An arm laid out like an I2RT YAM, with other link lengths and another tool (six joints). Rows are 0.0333 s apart.
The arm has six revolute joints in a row. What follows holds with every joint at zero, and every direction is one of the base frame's. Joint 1 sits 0.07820 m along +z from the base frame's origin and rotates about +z. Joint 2 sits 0.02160 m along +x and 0.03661 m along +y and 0.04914 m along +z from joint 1 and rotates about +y. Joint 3 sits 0.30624 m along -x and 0.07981 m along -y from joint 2 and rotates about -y. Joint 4 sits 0.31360 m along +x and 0.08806 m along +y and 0.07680 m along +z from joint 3 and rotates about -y. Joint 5 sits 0.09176 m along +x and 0.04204 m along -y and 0.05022 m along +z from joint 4 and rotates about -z. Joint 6 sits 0.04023 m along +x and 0.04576 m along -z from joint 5 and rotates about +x. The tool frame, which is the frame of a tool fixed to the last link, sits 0.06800 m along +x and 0.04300 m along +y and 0.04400 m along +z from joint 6; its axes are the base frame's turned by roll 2.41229, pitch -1.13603 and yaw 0.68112 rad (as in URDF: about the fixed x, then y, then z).
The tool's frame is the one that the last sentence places.
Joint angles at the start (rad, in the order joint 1, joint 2, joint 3, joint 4, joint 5, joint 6):
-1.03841 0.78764 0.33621 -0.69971 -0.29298 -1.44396
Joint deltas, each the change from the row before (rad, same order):
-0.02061 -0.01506 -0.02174 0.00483 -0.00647 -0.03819
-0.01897 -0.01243 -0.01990 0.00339 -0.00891 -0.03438
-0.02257 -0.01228 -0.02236 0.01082 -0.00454 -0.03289
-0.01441 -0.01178 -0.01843 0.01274 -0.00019 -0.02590
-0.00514 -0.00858 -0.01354 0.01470 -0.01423 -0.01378
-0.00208 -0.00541 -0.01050 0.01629 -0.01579 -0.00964
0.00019 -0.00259 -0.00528 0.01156 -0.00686 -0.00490
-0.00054 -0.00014 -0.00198 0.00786 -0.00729 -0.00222
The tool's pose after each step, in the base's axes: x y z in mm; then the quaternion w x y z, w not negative. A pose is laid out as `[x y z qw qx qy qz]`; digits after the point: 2 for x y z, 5 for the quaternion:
[148.09 -99.77 91.75 0.23749 0.91351 0.32933 0.02516]
[143.13 -97.96 86.09 0.24066 0.91015 0.33628 0.02492]
[138.04 -97.53 79.55 0.24627 0.90720 0.34034 0.02247]
[134.47 -97.48 74.27 0.25344 0.90370 0.34454 0.01946]
[134.03 -96.70 71.70 0.25976 0.90017 0.34869 0.02531]
[134.59 -96.27 70.11 0.26609 0.89659 0.35252 0.03257]
[135.16 -96.48 69.35 0.27087 0.89412 0.35480 0.03593]
[135.85 -96.84 69.44 0.27385 0.89267 0.35579 0.03948]

